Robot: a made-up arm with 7 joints. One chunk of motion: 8 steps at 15 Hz.
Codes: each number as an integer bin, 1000 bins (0 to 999) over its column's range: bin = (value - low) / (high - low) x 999, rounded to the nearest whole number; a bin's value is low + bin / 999 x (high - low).
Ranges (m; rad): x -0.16..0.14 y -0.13..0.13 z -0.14..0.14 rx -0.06..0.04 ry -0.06..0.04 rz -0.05..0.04
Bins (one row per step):
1: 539 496 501 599 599 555
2: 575 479 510 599 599 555
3: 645 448 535 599 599 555
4: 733 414 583 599 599 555
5: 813 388 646 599 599 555
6: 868 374 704 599 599 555
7: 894 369 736 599 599 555
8: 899 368 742 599 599 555
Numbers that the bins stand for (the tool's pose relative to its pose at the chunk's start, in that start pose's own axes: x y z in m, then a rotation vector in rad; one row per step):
1: 0.0019 -0.0009 0.0004 0.0000 0.0000 0.0000
2: 0.0127 -0.0053 0.0029 0.0000 0.0000 0.0000
3: 0.0337 -0.0134 0.0099 0.0000 0.0000 0.0000
4: 0.0601 -0.0223 0.0234 0.0000 0.0000 0.0000
5: 0.0841 -0.0290 0.0411 0.0000 0.0000 0.0000
6: 0.1007 -0.0327 0.0573 0.0000 0.0000 0.0000
7: 0.1085 -0.0340 0.0663 0.0000 0.0000 0.0000
8: 0.1100 -0.0342 0.0680 0.0000 0.0000 0.0000

